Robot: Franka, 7 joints.
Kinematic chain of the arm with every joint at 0, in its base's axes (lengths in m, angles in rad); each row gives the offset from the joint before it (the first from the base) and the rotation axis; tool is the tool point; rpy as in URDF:
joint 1: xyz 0 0 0.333 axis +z
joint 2: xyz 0 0 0 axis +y
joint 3: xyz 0 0 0.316 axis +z
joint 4: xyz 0.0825 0 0 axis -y
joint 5: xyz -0.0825 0 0.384 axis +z
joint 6: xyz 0 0 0 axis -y
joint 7: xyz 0.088 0 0 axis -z
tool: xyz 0 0 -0.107 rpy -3.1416 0 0
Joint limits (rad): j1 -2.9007..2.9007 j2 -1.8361..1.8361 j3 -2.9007..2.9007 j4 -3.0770..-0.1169 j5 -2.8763..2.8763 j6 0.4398..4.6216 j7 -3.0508..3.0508
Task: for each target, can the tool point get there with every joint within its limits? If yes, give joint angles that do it. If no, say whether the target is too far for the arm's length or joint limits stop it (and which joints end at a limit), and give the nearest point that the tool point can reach.
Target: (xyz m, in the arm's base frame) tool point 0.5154 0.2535 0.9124
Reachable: yes | joints -2.3748 -0.9842 1.1432 -0.4145 1.9445 3.2358 -2.4374
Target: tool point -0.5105 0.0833 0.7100
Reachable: yes | joints -1.8270 0.6266 -2.1422 -1.7101 -1.5895 3.5924 -0.9096
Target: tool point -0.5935 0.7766 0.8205
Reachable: no: too far | nearest point -0.4662 0.6100 0.7159 | short by 0.234 m
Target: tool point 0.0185 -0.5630 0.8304
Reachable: yes | joints -0.5252 1.1857 -2.2222 -1.5342 -0.2595 2.8041 0.7013
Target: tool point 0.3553 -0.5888 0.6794
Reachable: yes | joints 1.2416 -0.6063 -1.8215 -1.2300 -0.7705 2.1345 -0.8914
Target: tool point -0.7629 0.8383 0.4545
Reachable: no: too far | nearest point -0.5741 0.6309 0.4244 | short by 0.282 m
